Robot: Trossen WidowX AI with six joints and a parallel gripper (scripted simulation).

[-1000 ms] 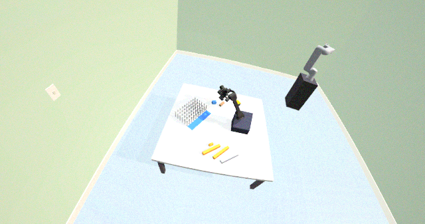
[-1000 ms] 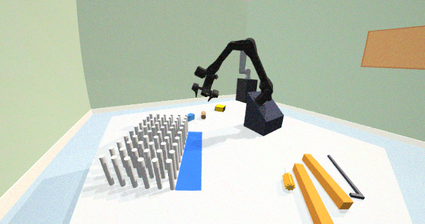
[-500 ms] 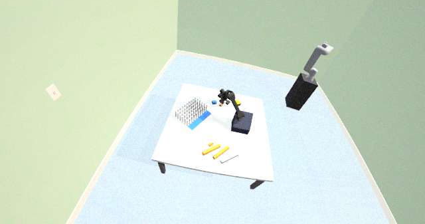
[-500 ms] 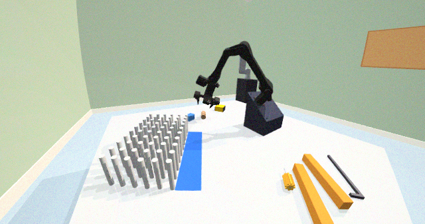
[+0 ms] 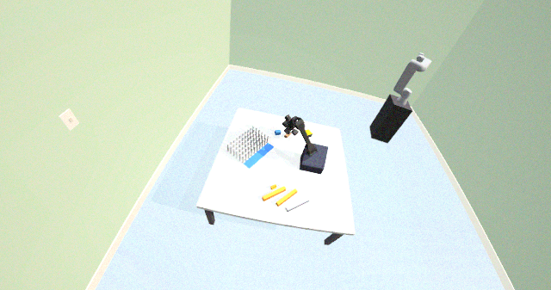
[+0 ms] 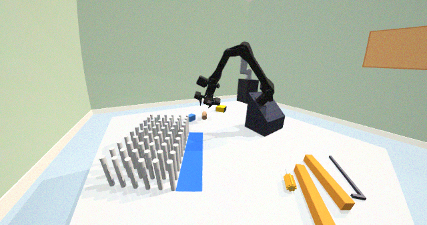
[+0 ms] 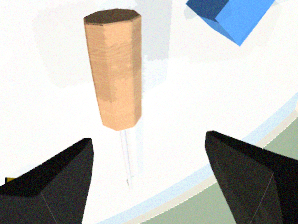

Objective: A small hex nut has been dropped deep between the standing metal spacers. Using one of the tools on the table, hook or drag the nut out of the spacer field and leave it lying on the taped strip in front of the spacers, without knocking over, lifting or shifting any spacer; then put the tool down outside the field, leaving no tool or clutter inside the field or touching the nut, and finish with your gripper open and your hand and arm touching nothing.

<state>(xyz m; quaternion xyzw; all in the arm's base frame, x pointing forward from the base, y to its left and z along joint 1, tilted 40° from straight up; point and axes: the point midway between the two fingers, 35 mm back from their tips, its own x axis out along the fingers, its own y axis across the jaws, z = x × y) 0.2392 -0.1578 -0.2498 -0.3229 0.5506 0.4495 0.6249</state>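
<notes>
Now: the blue block 110 mm ahead of my gripper tip, 20 mm to the left of it and 70 mm below it. The rest, counted from my gripper tip: blue taped strip 200 mm ahead, 380 mm to the left, 90 mm below; then yellow block 210 mm behind, 110 mm to the right, 60 mm below; then hex nut 330 mm ahead, 280 mm to the left, 80 mm below.
</notes>
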